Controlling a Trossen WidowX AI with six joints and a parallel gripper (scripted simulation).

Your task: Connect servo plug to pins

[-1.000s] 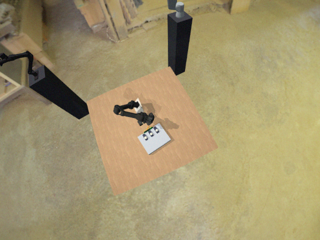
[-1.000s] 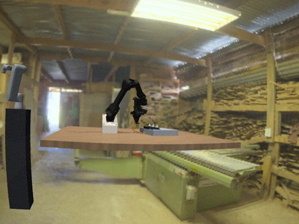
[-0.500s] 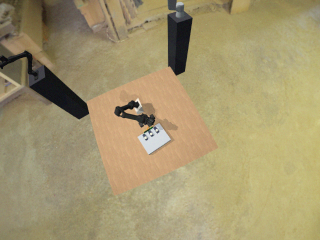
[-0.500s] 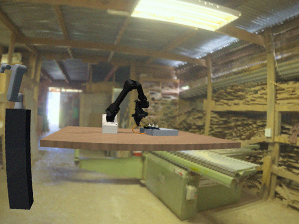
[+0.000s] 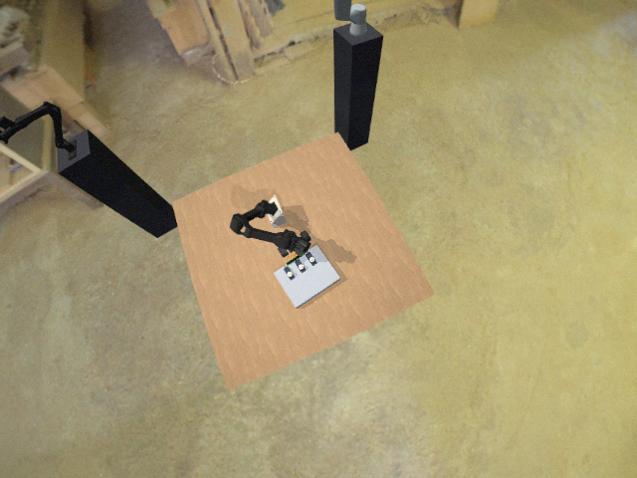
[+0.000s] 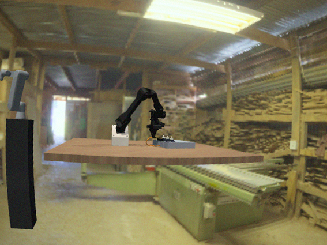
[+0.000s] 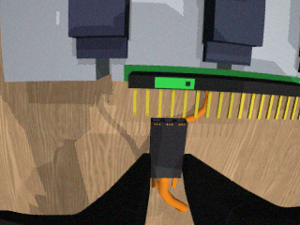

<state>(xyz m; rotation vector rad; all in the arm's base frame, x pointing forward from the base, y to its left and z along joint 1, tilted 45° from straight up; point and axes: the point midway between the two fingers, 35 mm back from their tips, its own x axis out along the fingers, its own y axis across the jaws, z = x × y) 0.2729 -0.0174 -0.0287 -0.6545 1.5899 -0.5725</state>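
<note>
Right now the white-topped servo is 10 cm ahead of my gripper tip, 3 cm to the right of it and 2 cm below it. From my gripper tip the other things lie so: grey printed holder (20 cm ahead, 5 cm below, 2 cm to the right).
</note>
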